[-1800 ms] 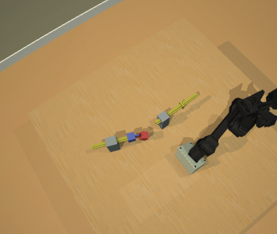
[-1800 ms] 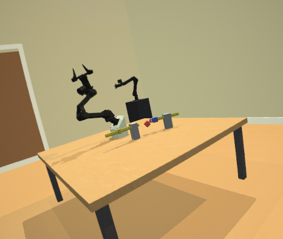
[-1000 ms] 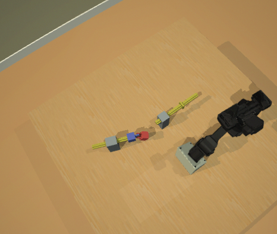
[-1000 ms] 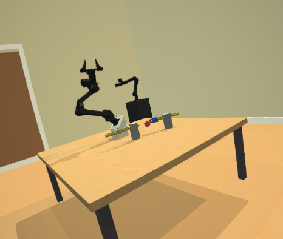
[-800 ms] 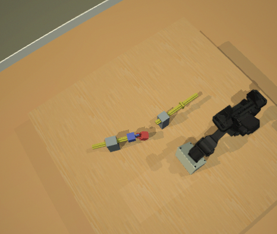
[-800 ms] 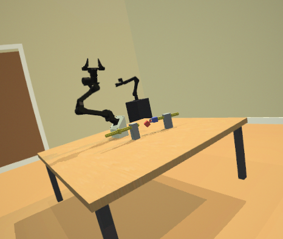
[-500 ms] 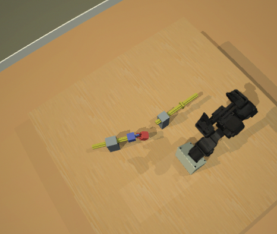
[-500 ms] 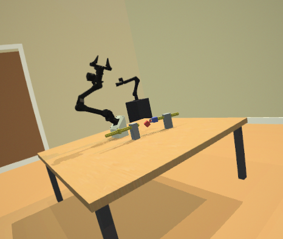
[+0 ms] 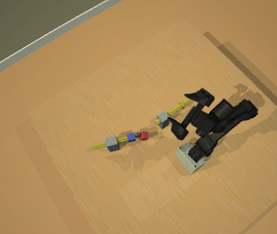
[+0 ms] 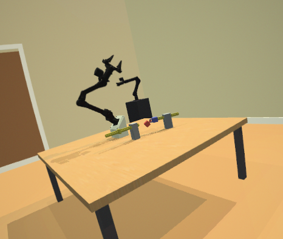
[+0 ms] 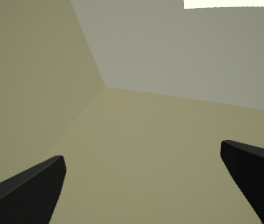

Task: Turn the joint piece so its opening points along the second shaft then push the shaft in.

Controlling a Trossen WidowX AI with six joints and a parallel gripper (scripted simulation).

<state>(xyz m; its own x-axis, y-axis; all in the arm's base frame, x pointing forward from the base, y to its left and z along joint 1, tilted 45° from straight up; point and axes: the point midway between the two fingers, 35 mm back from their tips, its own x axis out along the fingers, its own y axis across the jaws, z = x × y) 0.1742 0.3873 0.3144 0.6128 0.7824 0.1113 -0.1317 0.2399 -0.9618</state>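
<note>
The red joint piece is 59 cm below my gripper tip, 15 cm ahead of it and 4 cm to the left of it.
</note>
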